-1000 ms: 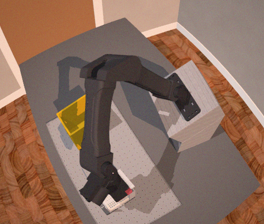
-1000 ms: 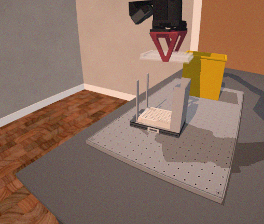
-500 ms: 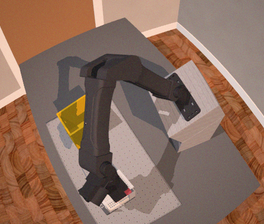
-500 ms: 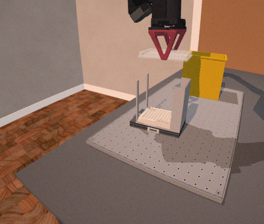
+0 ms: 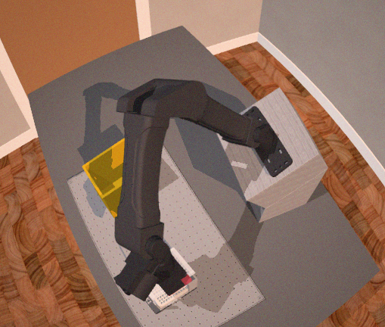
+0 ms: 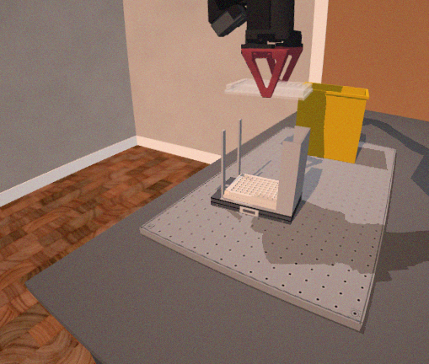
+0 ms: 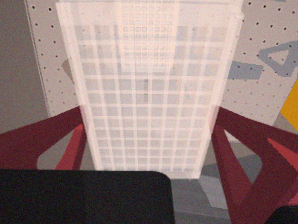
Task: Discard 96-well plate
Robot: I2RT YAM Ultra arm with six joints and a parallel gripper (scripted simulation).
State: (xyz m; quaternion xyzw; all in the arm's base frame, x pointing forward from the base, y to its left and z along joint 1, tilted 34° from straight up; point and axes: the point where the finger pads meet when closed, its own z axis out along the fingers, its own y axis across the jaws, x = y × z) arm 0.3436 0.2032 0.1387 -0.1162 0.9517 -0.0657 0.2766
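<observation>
The yellow plastics bin W1 lies 360 mm to the right of my hand and 130 mm below it.
</observation>
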